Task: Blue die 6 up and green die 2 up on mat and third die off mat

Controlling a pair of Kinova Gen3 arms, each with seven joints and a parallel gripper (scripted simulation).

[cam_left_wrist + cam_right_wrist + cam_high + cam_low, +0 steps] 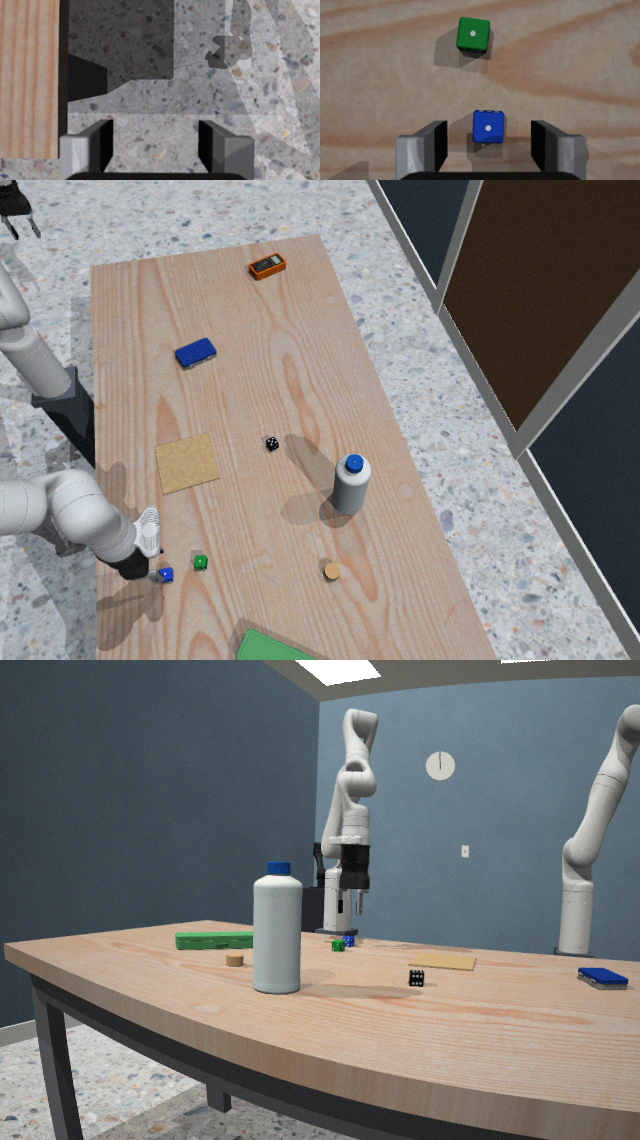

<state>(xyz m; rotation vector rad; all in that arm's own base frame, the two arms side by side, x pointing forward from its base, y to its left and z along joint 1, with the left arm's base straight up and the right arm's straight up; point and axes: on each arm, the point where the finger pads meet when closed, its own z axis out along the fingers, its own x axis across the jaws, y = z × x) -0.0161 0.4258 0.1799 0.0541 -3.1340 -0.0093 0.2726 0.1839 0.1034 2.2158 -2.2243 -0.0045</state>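
Now: the blue die 90 mm below my right hand. From my right hand the other things lie so: green case: 240 mm to the right, 230 mm ahead, 90 mm below; then green die: 90 mm below, 70 mm ahead, 10 mm to the left; then tan mat: 280 mm to the left, 100 mm below, 60 mm ahead.
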